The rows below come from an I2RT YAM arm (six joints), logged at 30 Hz.
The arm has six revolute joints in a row. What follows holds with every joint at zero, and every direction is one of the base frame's.
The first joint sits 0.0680 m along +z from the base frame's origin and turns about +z.
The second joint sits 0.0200 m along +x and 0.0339 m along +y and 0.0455 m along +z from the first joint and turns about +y.
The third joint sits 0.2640 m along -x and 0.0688 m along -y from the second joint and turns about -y.
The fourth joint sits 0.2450 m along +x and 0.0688 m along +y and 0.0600 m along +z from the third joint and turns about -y.
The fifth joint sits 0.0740 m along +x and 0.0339 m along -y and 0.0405 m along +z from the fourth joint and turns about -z.
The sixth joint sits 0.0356 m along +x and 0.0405 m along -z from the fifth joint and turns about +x.
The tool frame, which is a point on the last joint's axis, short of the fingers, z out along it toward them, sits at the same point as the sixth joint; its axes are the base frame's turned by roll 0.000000, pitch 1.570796 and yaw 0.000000 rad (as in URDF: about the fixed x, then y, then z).
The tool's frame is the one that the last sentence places.
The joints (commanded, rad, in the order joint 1, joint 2, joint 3, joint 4, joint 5, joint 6), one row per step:
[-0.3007 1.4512 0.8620 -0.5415 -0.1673 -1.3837]
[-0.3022 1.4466 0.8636 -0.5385 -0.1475 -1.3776]
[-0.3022 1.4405 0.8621 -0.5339 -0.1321 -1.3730]
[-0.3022 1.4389 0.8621 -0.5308 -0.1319 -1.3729]
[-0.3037 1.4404 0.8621 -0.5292 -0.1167 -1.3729]
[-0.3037 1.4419 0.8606 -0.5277 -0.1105 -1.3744]
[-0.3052 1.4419 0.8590 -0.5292 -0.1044 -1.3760]
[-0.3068 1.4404 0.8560 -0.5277 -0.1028 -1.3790]
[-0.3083 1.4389 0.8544 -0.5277 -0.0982 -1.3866]
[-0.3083 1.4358 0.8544 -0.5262 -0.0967 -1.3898]
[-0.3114 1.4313 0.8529 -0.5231 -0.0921 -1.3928]
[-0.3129 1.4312 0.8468 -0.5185 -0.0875 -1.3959]
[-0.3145 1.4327 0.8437 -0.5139 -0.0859 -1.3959]
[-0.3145 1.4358 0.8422 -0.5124 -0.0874 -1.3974]
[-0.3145 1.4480 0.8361 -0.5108 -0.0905 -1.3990]
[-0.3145 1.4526 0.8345 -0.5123 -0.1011 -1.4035]
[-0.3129 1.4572 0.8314 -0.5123 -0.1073 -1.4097]
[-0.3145 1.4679 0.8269 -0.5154 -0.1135 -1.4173]
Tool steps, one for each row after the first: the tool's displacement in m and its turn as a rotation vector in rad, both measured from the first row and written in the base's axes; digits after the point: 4 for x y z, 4 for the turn. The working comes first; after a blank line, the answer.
Tool pose at each row, in the base's axes (x y z in m, rotation vector in rad; the steps are taken from these numbers as rounded here):
[0.2616 -0.0749 0.1906 -1.4404 2.2963 -0.3010]
[0.2615 -0.0760 0.1923 -1.4299 2.3085 -0.3280]
[0.2611 -0.0765 0.1936 -1.4222 2.3154 -0.3508]
[0.2613 -0.0765 0.1941 -1.4206 2.3122 -0.3555]
[0.2613 -0.0775 0.1938 -1.4195 2.3237 -0.3711]
[0.2612 -0.0777 0.1930 -1.4220 2.3280 -0.3763]
[0.2606 -0.0782 0.1924 -1.4236 2.3346 -0.3803]
[0.2600 -0.0785 0.1920 -1.4256 2.3350 -0.3832]
[0.2594 -0.0790 0.1919 -1.4334 2.3347 -0.3902]
[0.2593 -0.0790 0.1928 -1.4357 2.3304 -0.3970]
[0.2587 -0.0798 0.1936 -1.4339 2.3298 -0.4092]
[0.2579 -0.0802 0.1921 -1.4367 2.3332 -0.4137]
[0.2578 -0.0806 0.1911 -1.4350 2.3356 -0.4157]
[0.2579 -0.0806 0.1899 -1.4379 2.3358 -0.4116]
[0.2578 -0.0805 0.1852 -1.4457 2.3445 -0.3926]
[0.2578 -0.0801 0.1836 -1.4534 2.3398 -0.3758]
[0.2577 -0.0794 0.1816 -1.4650 2.3356 -0.3633]
[0.2572 -0.0794 0.1776 -1.4782 2.3404 -0.3413]

[-0.0001 -0.0011 0.0017 -0.0170 -0.0034 -0.0154]
[-0.0005 -0.0016 0.0030 -0.0308 -0.0080 -0.0263]
[-0.0003 -0.0016 0.0035 -0.0323 -0.0125 -0.0265]
[-0.0003 -0.0026 0.0032 -0.0454 -0.0085 -0.0347]
[-0.0004 -0.0028 0.0024 -0.0510 -0.0055 -0.0360]
[-0.0010 -0.0033 0.0018 -0.0561 -0.0008 -0.0387]
[-0.0016 -0.0036 0.0014 -0.0589 -0.0004 -0.0382]
[-0.0022 -0.0041 0.0013 -0.0662 0.0010 -0.0350]
[-0.0023 -0.0041 0.0022 -0.0702 -0.0030 -0.0329]
[-0.0029 -0.0049 0.0030 -0.0773 -0.0074 -0.0356]
[-0.0037 -0.0053 0.0015 -0.0823 -0.0047 -0.0363]
[-0.0038 -0.0057 0.0005 -0.0836 -0.0042 -0.0386]
[-0.0037 -0.0057 -0.0007 -0.0821 -0.0017 -0.0364]
[-0.0038 -0.0056 -0.0054 -0.0753 0.0134 -0.0330]
[-0.0038 -0.0052 -0.0070 -0.0660 0.0178 -0.0242]
[-0.0039 -0.0045 -0.0090 -0.0611 0.0233 -0.0141]
[-0.0044 -0.0045 -0.0130 -0.0535 0.0390 -0.0058]

